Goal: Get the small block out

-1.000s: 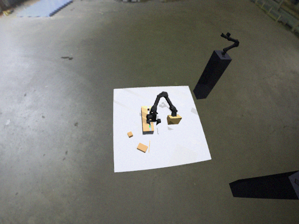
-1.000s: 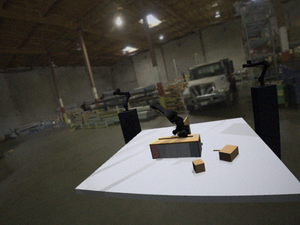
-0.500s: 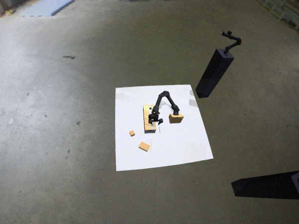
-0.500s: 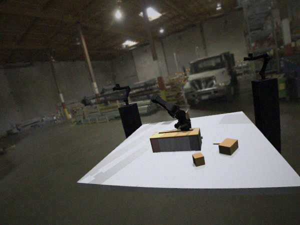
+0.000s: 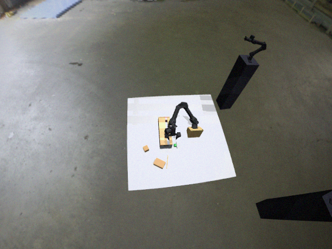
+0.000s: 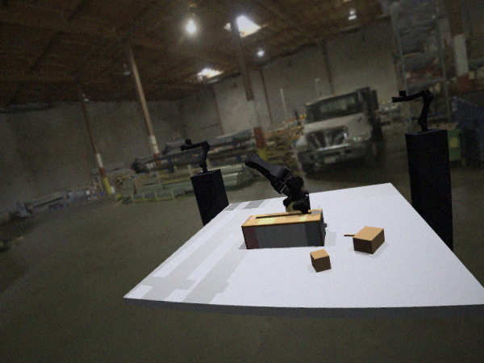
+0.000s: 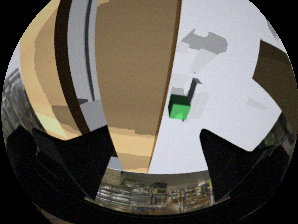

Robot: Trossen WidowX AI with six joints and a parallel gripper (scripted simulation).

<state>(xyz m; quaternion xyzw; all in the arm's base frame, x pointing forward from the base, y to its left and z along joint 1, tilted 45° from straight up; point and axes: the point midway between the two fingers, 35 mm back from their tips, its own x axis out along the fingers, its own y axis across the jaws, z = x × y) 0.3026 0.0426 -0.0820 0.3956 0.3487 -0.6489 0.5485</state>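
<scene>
Now: the green block 40 mm behind my gripper tip, 40 mm to the left of it and 90 mm below it. Round my gripper tip: tan box: 30 mm ahead, 130 mm to the right, 40 mm below; flat tan block: 200 mm ahead, 240 mm to the left, 80 mm below; thin stick: 100 mm ahead, 230 mm to the left, 100 mm below.
</scene>
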